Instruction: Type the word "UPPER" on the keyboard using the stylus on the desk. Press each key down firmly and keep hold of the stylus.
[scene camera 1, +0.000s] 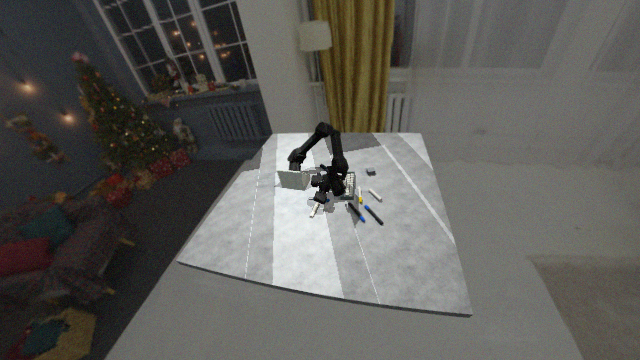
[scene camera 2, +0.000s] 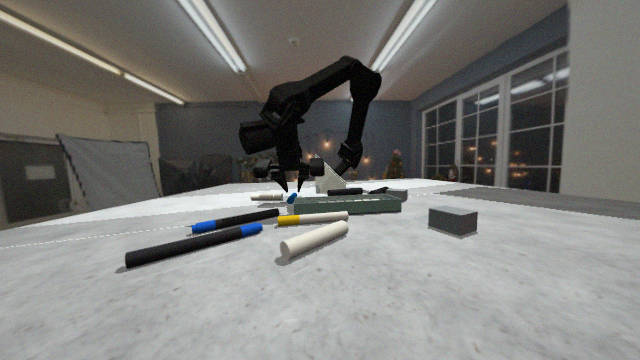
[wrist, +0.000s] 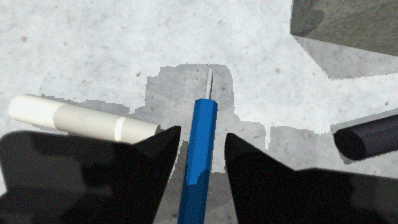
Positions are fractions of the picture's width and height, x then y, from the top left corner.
In view: my gripper (scene camera 2: 0.46, 0.53) and a grey block (scene camera 2: 0.72, 0.62).
My gripper also shows in the wrist view (wrist: 0.51, 0.61). The wrist view does not show the grey block: it is out of frame.
